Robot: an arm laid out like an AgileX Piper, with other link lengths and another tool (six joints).
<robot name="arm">
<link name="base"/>
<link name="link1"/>
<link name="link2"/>
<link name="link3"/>
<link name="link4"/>
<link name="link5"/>
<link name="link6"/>
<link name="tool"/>
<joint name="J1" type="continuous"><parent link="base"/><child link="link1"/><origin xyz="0.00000 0.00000 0.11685"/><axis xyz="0 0 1"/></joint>
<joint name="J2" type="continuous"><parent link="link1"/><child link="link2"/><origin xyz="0.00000 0.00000 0.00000"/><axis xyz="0 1 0"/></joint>
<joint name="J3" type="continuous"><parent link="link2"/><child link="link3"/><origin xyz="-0.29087 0.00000 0.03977"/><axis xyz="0 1 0"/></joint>
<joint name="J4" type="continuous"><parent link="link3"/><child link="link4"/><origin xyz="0.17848 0.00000 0.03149"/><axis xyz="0.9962 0 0.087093"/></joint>
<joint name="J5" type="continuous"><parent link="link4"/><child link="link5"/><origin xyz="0.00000 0.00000 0.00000"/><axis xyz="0 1 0"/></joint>
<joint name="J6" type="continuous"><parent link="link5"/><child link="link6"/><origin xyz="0.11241 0.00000 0.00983"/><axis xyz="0.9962 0 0.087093"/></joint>
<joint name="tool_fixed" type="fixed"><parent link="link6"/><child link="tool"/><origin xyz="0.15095 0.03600 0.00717" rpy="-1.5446 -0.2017 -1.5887"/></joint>
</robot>
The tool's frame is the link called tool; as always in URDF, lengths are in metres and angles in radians. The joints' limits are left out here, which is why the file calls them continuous.
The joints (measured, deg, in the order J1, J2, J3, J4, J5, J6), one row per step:
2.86, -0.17, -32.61, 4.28, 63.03, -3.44
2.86, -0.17, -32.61, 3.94, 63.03, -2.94
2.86, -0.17, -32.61, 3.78, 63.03, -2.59
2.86, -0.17, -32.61, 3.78, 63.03, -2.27
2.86, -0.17, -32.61, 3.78, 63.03, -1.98
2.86, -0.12, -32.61, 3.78, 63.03, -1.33
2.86, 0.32, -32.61, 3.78, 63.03, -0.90
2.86, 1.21, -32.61, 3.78, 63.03, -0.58
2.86, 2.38, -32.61, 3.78, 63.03, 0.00
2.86, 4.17, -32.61, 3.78, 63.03, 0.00
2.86, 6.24, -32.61, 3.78, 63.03, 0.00
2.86, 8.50, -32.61, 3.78, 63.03, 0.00
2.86, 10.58, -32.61, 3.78, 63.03, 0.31
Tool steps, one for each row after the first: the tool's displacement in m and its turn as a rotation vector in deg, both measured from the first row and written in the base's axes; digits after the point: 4 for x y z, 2 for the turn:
0.0004, -0.0013, 0.0000, 0.18, 0.04, -0.42
0.0006, -0.0019, 0.0001, 0.37, 0.07, -0.67
0.0007, -0.0019, 0.0003, 0.66, 0.11, -0.80
0.0008, -0.0019, 0.0005, 0.92, 0.14, -0.93
0.0010, -0.0018, 0.0008, 1.50, 0.26, -1.20
0.0014, -0.0017, 0.0004, 1.86, 0.74, -1.39
0.0022, -0.0016, -0.0006, 2.09, 1.67, -1.55
0.0032, -0.0015, -0.0018, 2.53, 2.89, -1.83
0.0045, -0.0015, -0.0043, 2.41, 4.68, -1.87
0.0060, -0.0014, -0.0072, 2.28, 6.75, -1.92
0.0074, -0.0013, -0.0104, 2.13, 9.00, -1.97
0.0087, -0.0012, -0.0133, 2.25, 11.11, -2.17

